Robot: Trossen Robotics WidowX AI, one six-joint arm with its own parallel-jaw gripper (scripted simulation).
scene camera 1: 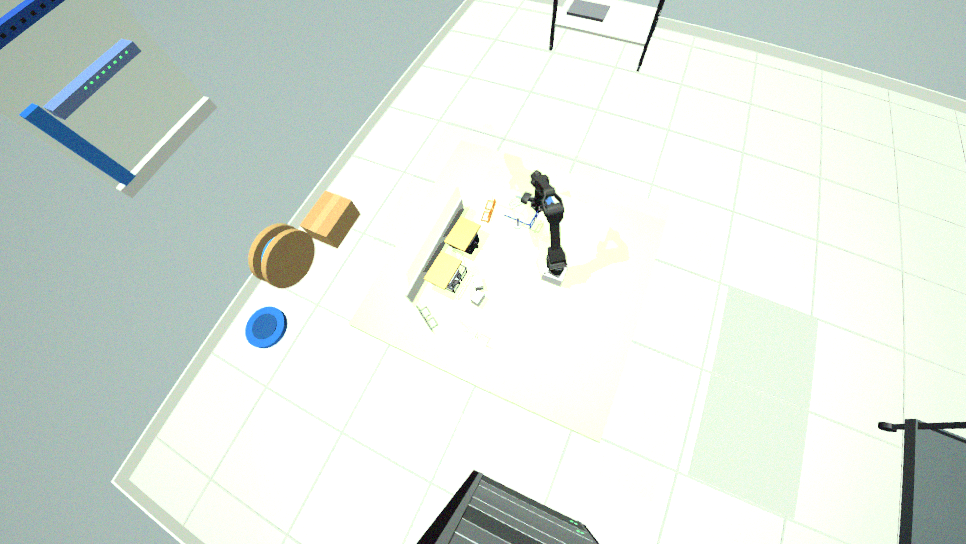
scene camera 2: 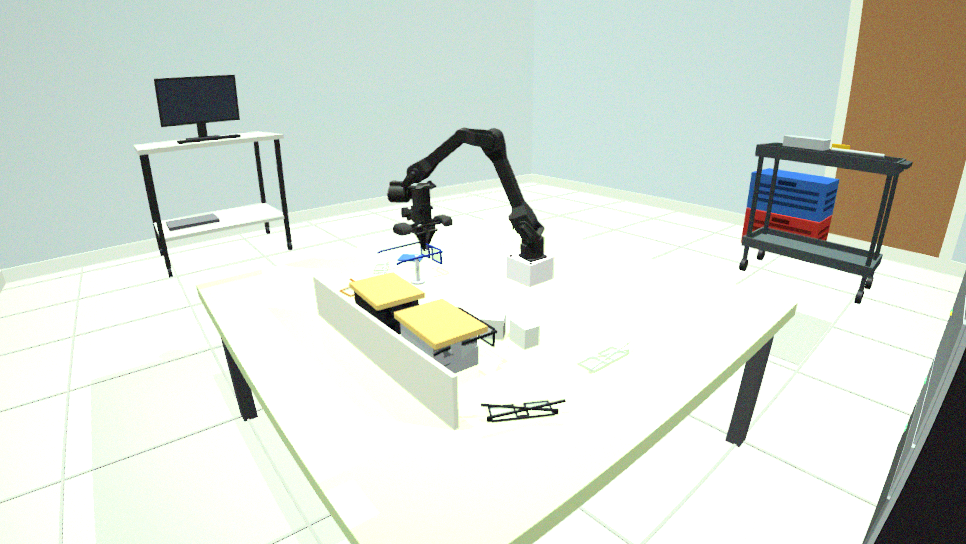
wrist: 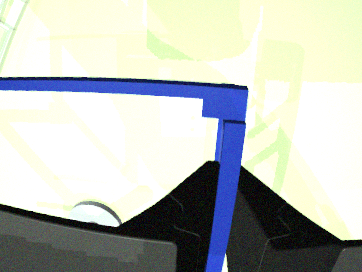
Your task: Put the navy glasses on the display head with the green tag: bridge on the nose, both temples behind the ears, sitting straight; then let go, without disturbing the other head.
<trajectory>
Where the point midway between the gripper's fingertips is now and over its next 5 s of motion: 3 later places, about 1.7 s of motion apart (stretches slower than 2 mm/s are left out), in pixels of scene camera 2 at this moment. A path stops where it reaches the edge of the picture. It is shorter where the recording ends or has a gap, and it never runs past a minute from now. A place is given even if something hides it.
The gripper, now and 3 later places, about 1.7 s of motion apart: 425,250; 422,250; 462,260; 511,256
</trajectory>
